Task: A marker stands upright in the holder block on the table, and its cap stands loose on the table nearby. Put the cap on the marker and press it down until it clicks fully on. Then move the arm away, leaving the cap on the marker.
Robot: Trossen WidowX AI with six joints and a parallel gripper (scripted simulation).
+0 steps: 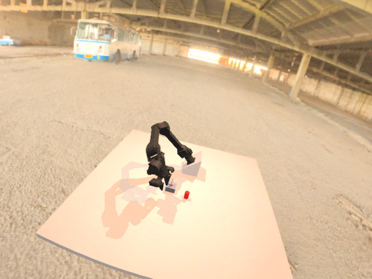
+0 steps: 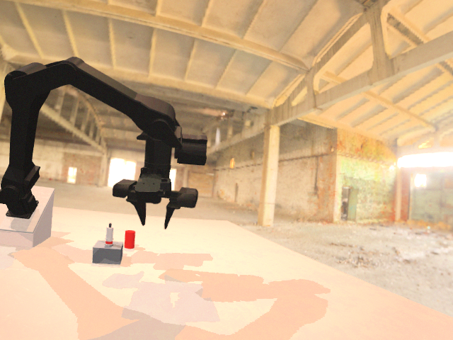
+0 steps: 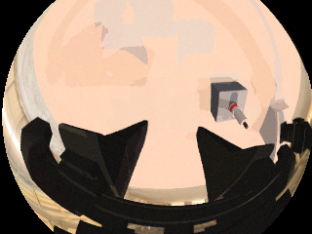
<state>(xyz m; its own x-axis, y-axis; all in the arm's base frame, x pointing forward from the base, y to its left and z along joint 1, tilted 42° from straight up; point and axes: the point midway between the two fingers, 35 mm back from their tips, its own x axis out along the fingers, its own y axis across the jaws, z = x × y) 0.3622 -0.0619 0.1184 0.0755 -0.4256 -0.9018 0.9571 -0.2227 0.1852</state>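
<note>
Right now my gripper tip is 60 mm past the red cap, 140 mm to the right of it and 70 mm above it. Also, from my gripper tip: grey holder block (110 mm behind, 30 mm to the left, 80 mm below).
</note>
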